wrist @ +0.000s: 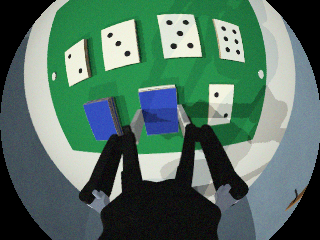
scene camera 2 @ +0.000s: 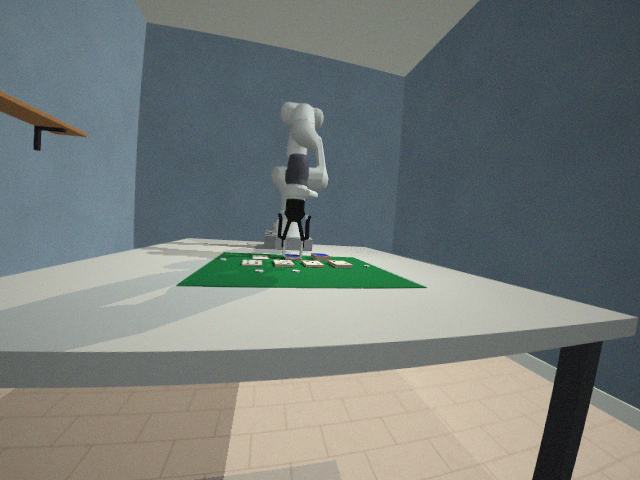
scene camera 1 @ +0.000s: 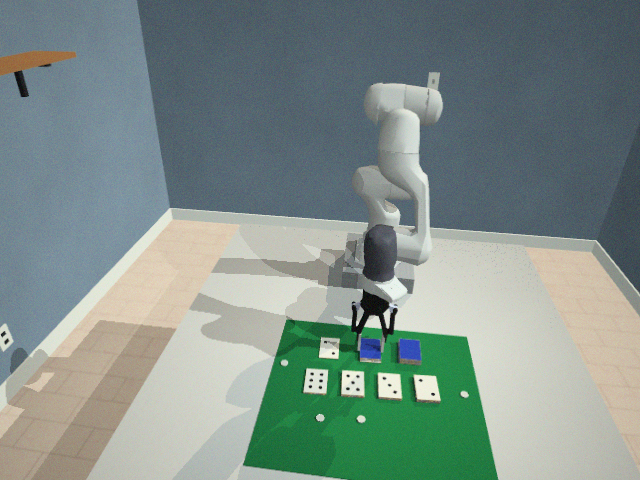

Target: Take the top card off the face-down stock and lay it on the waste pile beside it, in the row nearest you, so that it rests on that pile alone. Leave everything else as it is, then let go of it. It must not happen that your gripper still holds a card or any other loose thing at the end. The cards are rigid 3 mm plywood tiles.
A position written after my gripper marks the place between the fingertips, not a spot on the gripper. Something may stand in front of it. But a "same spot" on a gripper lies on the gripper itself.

Labels:
My gripper shows in the wrist view (160, 113), in scene camera 2 and in scene camera 1. The same spot on my gripper: (scene camera 1: 393, 309) is (scene camera 2: 308, 216). The same spot on a green mat: (wrist: 191, 75) is (scene camera 1: 349, 364).

